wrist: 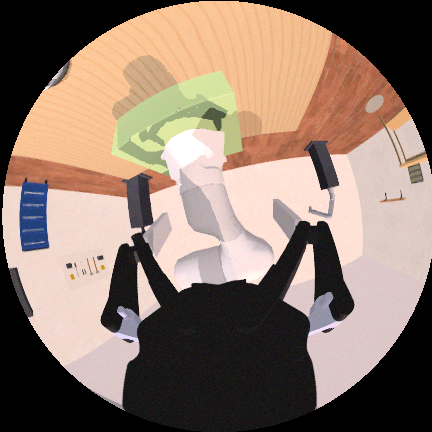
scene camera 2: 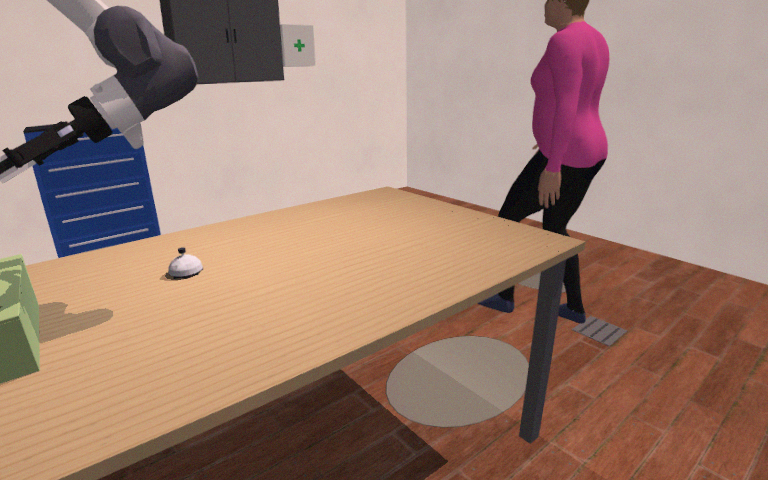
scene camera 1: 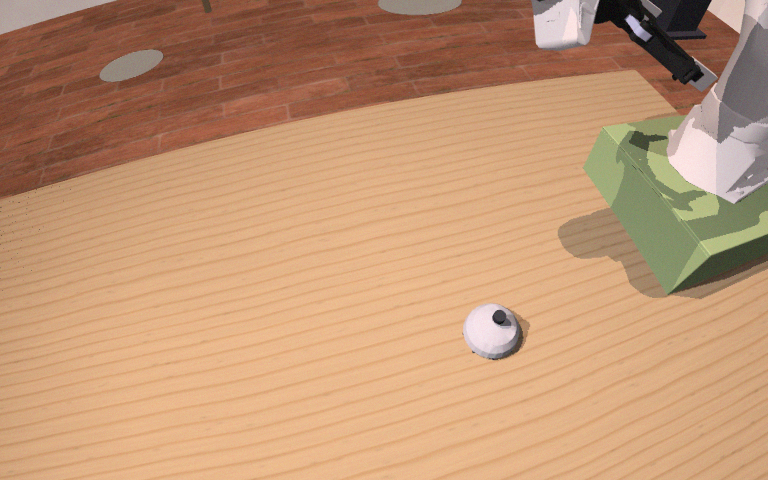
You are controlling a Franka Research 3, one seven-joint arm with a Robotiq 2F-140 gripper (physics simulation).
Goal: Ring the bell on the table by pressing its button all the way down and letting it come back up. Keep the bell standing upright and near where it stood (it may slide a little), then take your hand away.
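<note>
A small silver-white dome bell (scene camera 1: 490,333) (scene camera 2: 185,266) stands upright on the wooden table (scene camera 1: 254,311) (scene camera 2: 317,271). Its black button (scene camera 1: 498,316) (scene camera 2: 181,250) stands up from the top of the dome. In the wrist view a part of the bell (wrist: 59,76) shows at the upper left edge. My gripper (wrist: 220,214) is open and empty, with its two finger pads wide apart. It is high above the table and well away from the bell, on the arm base's side, tilted back toward the arm. In both scene views the gripper shows from the side.
A green block (scene camera 1: 651,220) (scene camera 2: 19,339) (wrist: 175,110) carries the arm's base at one end of the table. A blue drawer cabinet (scene camera 2: 101,192) (wrist: 34,216) stands behind the table. A person in a pink top (scene camera 2: 577,101) stands beyond the table's far end.
</note>
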